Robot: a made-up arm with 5 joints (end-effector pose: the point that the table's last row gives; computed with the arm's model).
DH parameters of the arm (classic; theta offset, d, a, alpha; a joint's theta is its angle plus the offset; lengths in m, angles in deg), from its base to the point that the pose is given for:
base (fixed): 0 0.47 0.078 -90
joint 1: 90 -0.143 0.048 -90
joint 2: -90 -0.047 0.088 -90
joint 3: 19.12 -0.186 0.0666 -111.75
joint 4: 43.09 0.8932 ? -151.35
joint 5: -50.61 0.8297 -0.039 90
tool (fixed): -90 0.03 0 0
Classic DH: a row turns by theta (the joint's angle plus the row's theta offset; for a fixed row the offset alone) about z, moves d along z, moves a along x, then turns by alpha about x.
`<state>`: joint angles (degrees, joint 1 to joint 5).
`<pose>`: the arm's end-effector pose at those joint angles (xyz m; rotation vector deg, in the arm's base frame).
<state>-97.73 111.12 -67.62 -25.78 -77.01</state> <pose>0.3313 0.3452 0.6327 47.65 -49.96 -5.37</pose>
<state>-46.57 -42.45 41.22 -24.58 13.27</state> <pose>-0.2387 -0.5363 0.6574 109.92 -31.63 -17.63</pose>
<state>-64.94 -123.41 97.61 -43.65 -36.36</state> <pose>0.3494 -0.6807 0.3732 151.02 63.05 -73.38</pose>
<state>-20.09 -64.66 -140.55 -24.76 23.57</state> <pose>0.1109 -0.5785 0.8820 24.23 -29.33 145.91</pose>
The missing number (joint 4, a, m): -0.0597
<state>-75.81 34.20 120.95 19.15 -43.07</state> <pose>-0.0543 0.2453 0.2770 -46.88 134.53 -48.17</pose>
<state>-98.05 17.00 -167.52 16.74 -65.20</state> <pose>-0.1140 0.3118 0.5606 11.08 85.71 2.25</pose>
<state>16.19 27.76 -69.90 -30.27 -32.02</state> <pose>0.3300 0.1419 0.8427 62.25 69.64 15.51</pose>
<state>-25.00 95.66 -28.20 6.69 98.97</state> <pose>0.1973 0.3504 0.6461 -97.97 4.81 4.28</pose>
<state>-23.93 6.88 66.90 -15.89 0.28</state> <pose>-0.2534 -0.0459 0.8310 75.15 -67.33 -48.67</pose>
